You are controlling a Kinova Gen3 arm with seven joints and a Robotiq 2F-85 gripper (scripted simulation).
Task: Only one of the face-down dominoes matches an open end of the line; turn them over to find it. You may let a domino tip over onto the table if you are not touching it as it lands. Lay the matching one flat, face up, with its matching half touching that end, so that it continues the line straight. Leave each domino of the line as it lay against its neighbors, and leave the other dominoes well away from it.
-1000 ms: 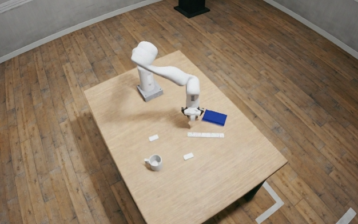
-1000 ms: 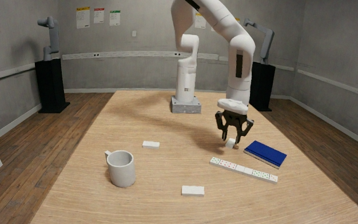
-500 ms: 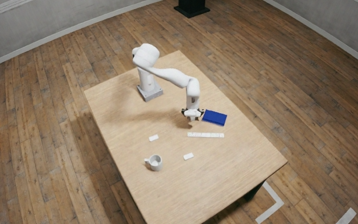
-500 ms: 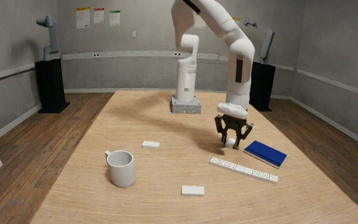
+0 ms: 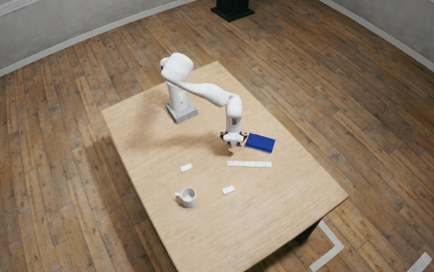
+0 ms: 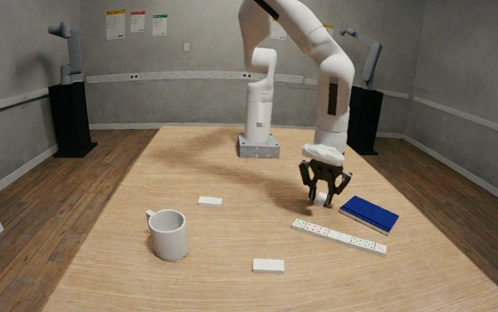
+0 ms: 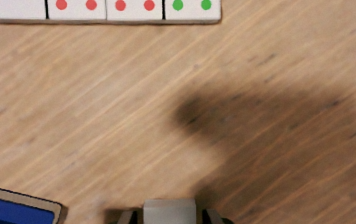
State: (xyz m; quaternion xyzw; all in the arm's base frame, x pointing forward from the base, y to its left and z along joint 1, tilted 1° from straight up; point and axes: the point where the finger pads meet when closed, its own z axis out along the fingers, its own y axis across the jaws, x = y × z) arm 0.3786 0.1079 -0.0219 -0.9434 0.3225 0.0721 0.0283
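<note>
Now: hand 120 mm to the right of the blue book, 80 mm short of it and 20 mm above it. Round my hand: grey mug (350 mm to the right, 140 mm ahead, 10 mm above).
</note>
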